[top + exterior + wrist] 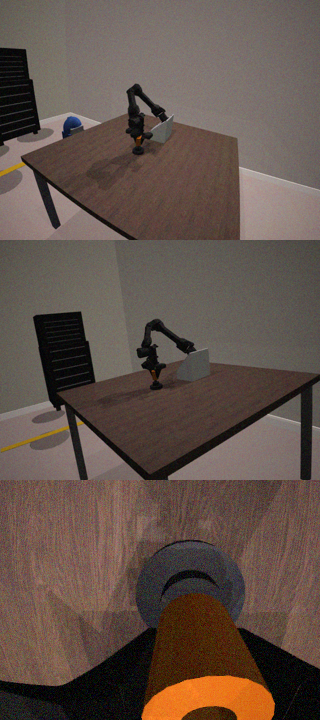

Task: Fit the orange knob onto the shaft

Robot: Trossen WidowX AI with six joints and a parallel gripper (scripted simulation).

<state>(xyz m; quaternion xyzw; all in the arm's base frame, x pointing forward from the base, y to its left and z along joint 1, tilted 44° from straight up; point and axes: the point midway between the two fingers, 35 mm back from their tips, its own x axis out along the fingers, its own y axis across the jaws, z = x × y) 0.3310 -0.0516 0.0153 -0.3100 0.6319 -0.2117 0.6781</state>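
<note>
My gripper tip is now 2 cm below the orange knob. Also, from my gripper tip: round dark pedestal 4 cm below.
</note>
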